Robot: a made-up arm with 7 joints.
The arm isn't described. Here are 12 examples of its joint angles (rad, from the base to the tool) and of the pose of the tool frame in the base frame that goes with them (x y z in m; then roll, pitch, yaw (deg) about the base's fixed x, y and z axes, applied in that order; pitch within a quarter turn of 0, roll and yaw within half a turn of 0).
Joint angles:
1: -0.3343 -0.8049 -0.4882 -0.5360 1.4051 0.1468 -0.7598
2: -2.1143 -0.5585 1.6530 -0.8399 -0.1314 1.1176 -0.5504
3: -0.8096 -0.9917 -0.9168 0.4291 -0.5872 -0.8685 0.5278
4: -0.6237 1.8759 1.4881 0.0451 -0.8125 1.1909 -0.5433
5: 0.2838 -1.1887 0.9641 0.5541 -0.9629 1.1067 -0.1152
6: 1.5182 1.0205 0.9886 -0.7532 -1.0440 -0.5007 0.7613
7: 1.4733 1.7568 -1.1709 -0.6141 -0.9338 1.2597 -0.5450
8: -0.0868 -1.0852 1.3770 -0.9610 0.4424 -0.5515 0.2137
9: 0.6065 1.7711 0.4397 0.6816 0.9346 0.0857 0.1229
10: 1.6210 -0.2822 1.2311 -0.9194 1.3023 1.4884 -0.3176
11: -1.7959 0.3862 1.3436 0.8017 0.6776 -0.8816 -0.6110
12: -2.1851 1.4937 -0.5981 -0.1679 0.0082 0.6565 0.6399
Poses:
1: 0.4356 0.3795 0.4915 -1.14 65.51 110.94
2: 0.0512 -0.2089 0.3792 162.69 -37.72 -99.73
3: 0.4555 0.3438 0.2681 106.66 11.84 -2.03
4: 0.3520 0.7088 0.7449 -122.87 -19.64 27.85
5: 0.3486 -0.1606 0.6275 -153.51 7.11 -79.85
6: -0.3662 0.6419 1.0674 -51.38 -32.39 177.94
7: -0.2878 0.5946 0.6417 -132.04 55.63 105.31
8: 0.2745 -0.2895 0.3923 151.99 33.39 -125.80
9: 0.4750 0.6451 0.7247 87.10 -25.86 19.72
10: 0.2002 0.0253 1.0892 -12.59 -36.00 25.89
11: -0.2417 0.0050 0.2798 -6.59 27.53 -82.90
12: 0.1723 0.6378 0.5804 -53.93 -51.36 80.90
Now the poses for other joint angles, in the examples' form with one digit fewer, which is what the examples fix.
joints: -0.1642 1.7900 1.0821 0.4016 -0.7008 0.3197 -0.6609
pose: 0.256 0.793 0.648 159.1 -51.5 63.2
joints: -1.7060 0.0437 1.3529 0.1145 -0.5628 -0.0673 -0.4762
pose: 0.017 0.049 -0.076 89.7 21.5 -48.0
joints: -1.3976 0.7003 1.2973 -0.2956 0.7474 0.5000 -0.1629
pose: 0.202 0.281 -0.095 94.9 42.4 -128.2
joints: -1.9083 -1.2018 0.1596 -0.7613 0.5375 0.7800 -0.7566
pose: -0.190 -0.116 0.262 173.8 3.9 177.2
